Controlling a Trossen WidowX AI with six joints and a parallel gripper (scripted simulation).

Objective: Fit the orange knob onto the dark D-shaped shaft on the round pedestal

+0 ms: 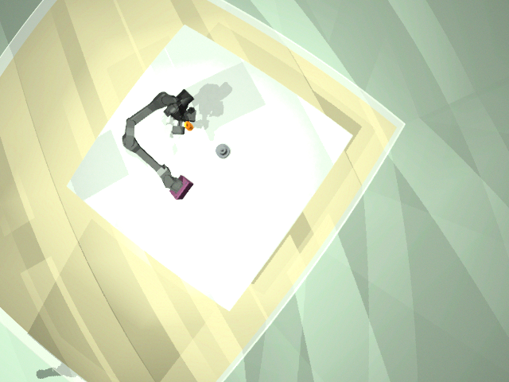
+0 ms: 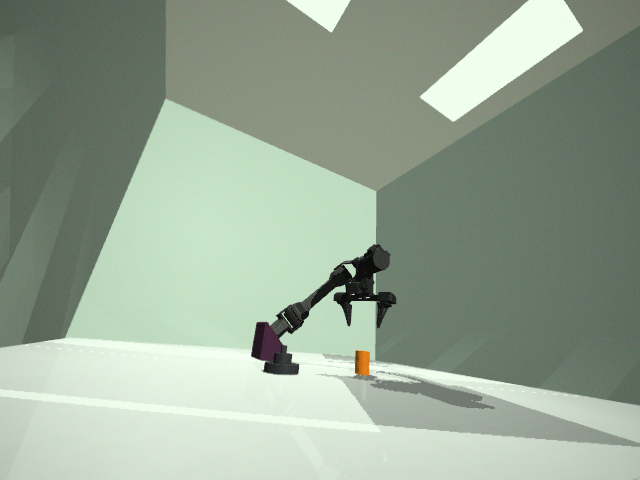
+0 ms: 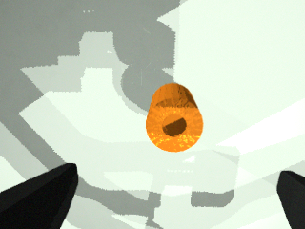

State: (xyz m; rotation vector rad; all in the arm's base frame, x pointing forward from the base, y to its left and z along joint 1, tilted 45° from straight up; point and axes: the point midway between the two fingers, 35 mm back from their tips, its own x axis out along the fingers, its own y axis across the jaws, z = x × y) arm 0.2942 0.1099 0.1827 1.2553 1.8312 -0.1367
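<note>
Now: gripper tip 100 mm above the orange knob. Round my gripper tip: round pedestal 240 mm to the right, 100 mm below, 20 mm ahead.
</note>
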